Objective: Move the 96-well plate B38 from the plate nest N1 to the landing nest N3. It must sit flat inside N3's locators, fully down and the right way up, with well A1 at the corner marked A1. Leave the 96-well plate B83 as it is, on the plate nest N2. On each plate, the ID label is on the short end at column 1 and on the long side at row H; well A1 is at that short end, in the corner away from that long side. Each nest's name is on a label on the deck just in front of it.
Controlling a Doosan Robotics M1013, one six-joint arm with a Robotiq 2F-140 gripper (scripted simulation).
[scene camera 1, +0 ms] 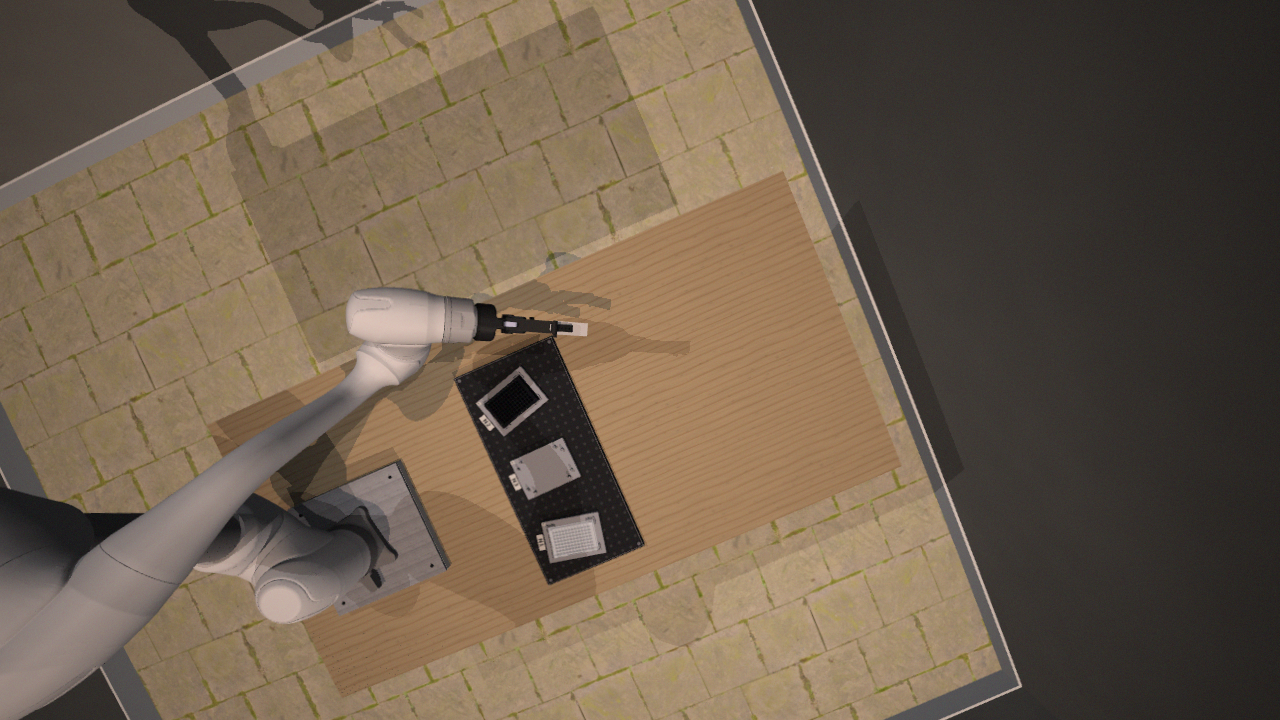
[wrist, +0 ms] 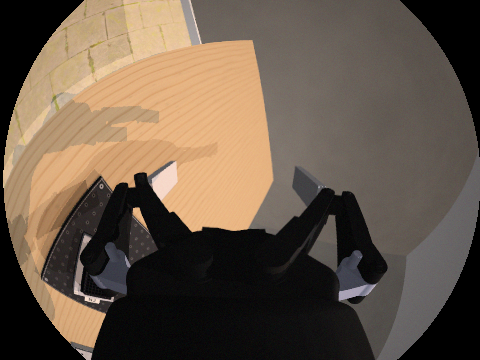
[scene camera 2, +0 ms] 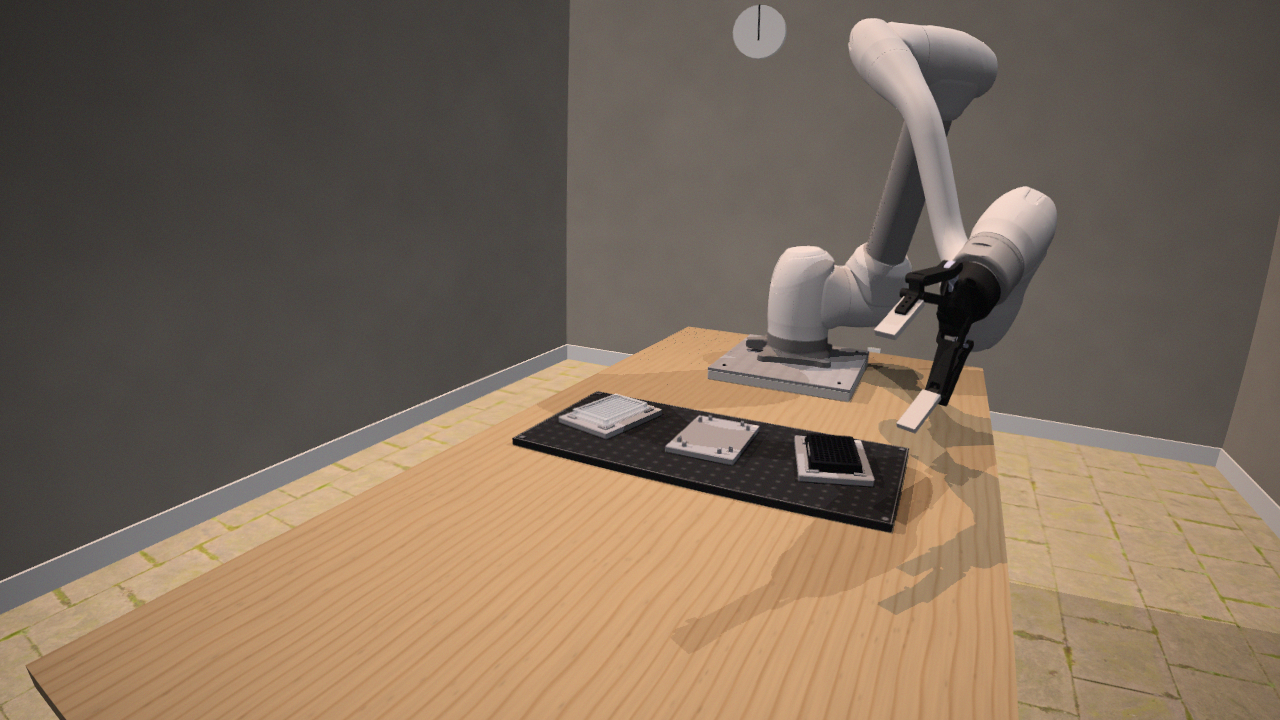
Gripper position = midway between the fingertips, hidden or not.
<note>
I see my gripper [scene camera 2: 896,384], a white 96-well plate B38 [scene camera 2: 615,408], a black 96-well plate B83 [scene camera 2: 827,453], a landing nest N3 [scene camera 2: 703,438] and a plate nest N1 [scene camera 2: 634,421].
The white 96-well plate B38 shows as well in scene camera 1 [scene camera 1: 583,545]. My gripper is seen too in scene camera 1 [scene camera 1: 573,328] and in the wrist view [wrist: 235,174]. The landing nest N3 shows as well in scene camera 1 [scene camera 1: 543,469].
</note>
